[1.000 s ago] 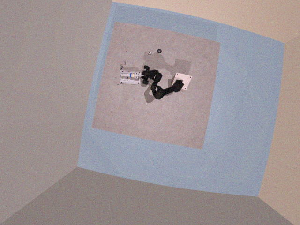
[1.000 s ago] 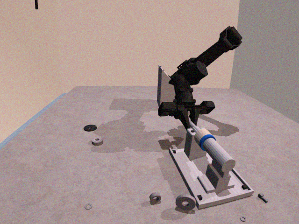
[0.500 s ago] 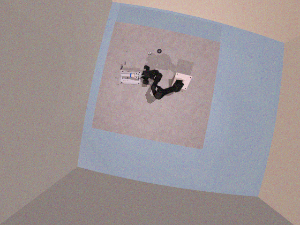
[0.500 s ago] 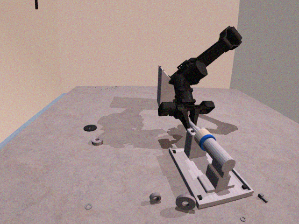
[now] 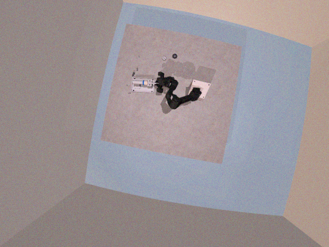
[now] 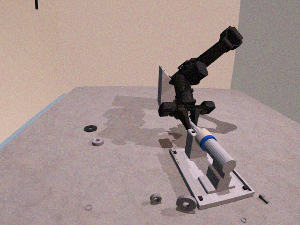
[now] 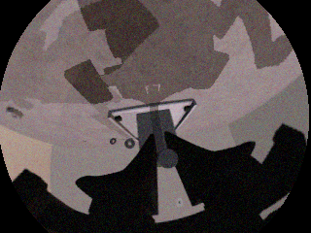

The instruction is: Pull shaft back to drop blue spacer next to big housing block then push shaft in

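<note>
Now: gripper tip 5 cm short of the thin shaft and 2 cm below it. The rest, counted from my gripper tip: grey ring: 6 cm behind, 30 cm to the right, 5 cm below; bolt: 25 cm ahead, 10 cm to the left, 5 cm below; cream spacer: 9 cm ahead, 2 cm above.
</note>
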